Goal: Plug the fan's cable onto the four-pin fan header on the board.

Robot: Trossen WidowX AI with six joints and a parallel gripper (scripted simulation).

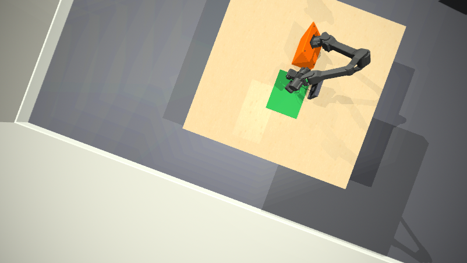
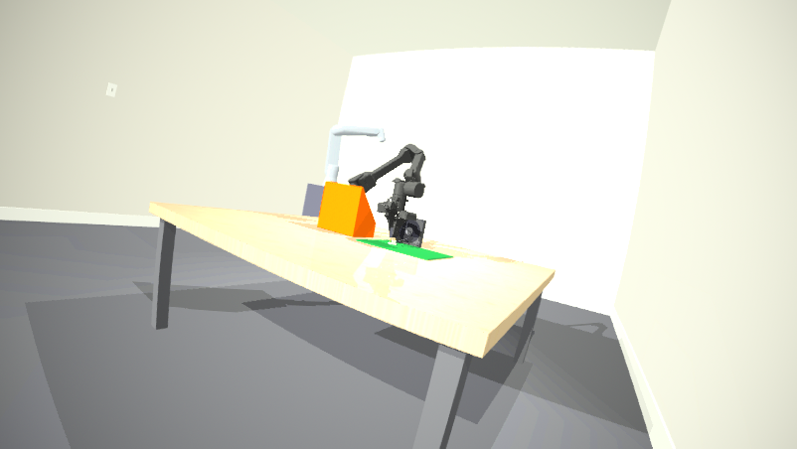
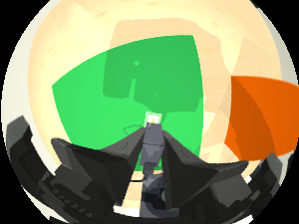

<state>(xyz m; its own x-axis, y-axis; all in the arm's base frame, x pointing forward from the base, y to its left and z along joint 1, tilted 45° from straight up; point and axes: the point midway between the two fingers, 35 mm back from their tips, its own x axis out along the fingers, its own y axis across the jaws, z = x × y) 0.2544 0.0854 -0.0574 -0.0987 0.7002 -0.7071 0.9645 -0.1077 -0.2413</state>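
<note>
The dark fan cable plug is 10 mm to the left of my gripper tip and 10 mm above it. Round my gripper tip: dark square fan: 150 mm to the left, 20 mm behind, 20 mm above; then green board: 70 mm ahead, 60 mm below, 10 mm to the left.
</note>
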